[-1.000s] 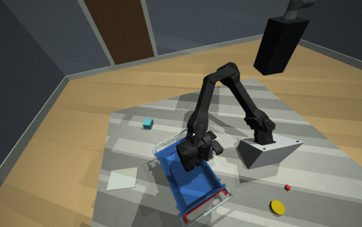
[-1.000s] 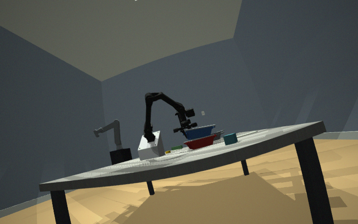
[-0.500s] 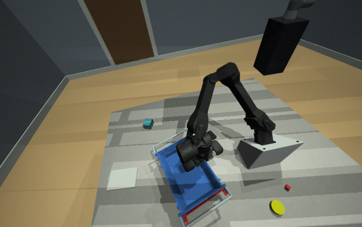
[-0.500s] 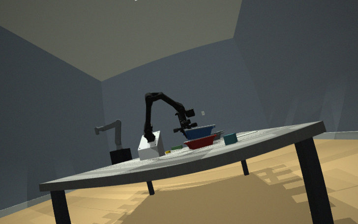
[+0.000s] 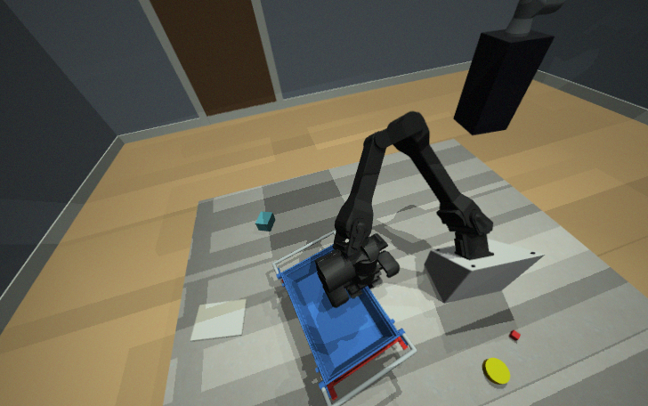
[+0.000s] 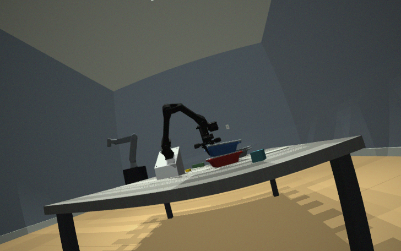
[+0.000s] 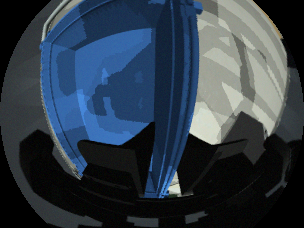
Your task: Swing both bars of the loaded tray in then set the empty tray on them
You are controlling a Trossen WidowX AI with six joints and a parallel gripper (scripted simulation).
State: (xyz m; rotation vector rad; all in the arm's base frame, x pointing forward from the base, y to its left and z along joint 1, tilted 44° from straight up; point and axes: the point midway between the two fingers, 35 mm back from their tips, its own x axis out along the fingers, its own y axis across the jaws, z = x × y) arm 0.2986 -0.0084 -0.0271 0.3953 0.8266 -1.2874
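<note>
The blue tray lies 80 mm ahead of my gripper tip, 30 mm to the left of it and 30 mm above it. From my gripper tip the other things lie so: yellow disc (270 mm behind, 220 mm to the left, 80 mm below); then green block (280 mm behind, 550 mm to the left, 70 mm below); then teal cube (290 mm ahead, 360 mm to the right, 60 mm below).
</note>
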